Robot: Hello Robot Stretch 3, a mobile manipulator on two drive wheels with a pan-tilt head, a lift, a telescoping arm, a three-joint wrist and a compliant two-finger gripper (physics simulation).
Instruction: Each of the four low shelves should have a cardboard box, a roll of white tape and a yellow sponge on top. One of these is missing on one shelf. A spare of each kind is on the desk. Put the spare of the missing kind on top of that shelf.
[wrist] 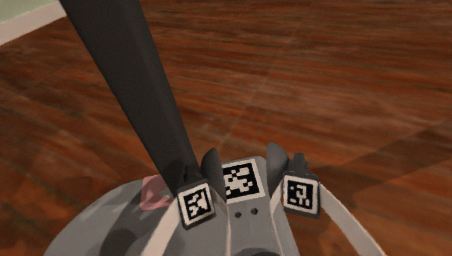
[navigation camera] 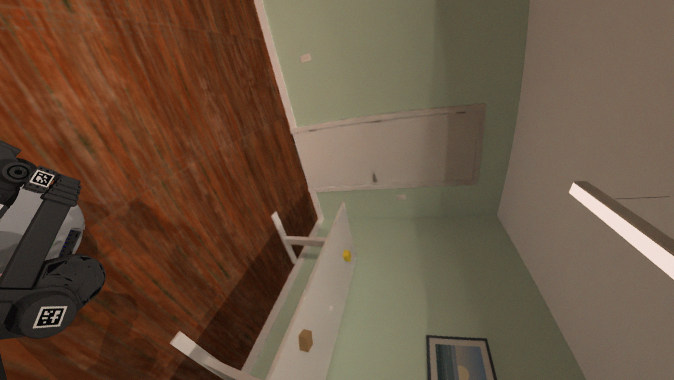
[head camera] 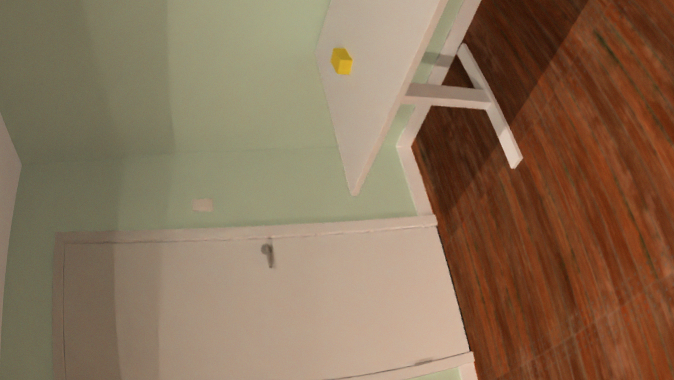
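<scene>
The white desk stands along the green wall. A yellow sponge lies on it towards the end nearer the door. A brown cardboard box is farther along the desk in the navigation view. A small white thing, which looks like the roll of tape, lies between them. My gripper is open with nothing between its fingertips, low over the robot's own base and well away from the desk. The low shelves do not show in these views.
A closed door is beside the desk's end. White desk legs reach out over the wooden floor. The robot's dark wrist parts show at the left of the navigation view. A framed picture hangs above the desk.
</scene>
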